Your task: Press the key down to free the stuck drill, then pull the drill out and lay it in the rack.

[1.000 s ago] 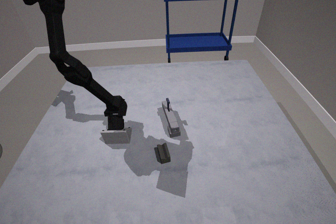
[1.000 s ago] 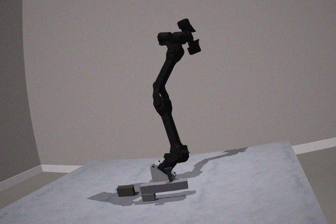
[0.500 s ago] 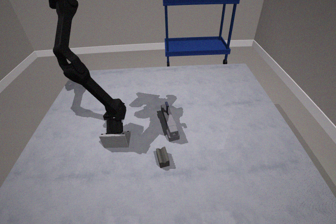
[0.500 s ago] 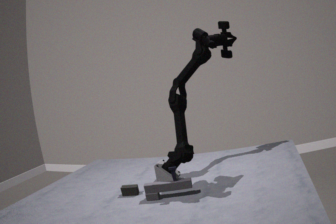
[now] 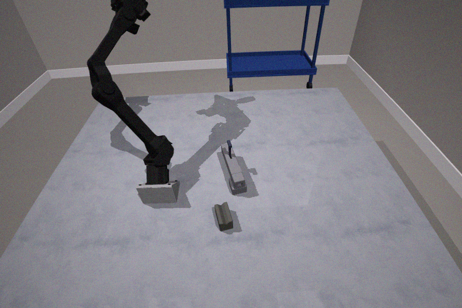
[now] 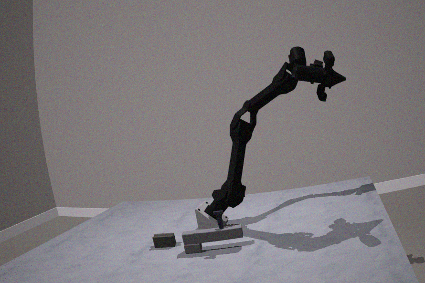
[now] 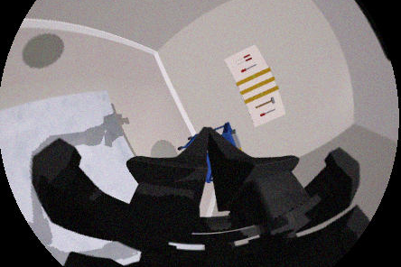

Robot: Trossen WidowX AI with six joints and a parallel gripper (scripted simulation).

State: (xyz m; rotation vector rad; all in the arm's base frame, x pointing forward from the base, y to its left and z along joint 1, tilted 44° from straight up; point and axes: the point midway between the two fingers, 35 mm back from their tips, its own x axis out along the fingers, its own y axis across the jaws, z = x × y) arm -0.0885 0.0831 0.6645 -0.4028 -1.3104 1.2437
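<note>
My gripper tip is 320 mm short of the blue key, 470 mm to the left of it and 370 mm above it. From my gripper tip the other things lie so: grey housing block: 320 mm ahead, 510 mm to the right, 420 mm below; drill: 330 mm ahead, 530 mm to the right, 420 mm below; rack: 280 mm ahead, 680 mm to the right, 450 mm below.
</note>
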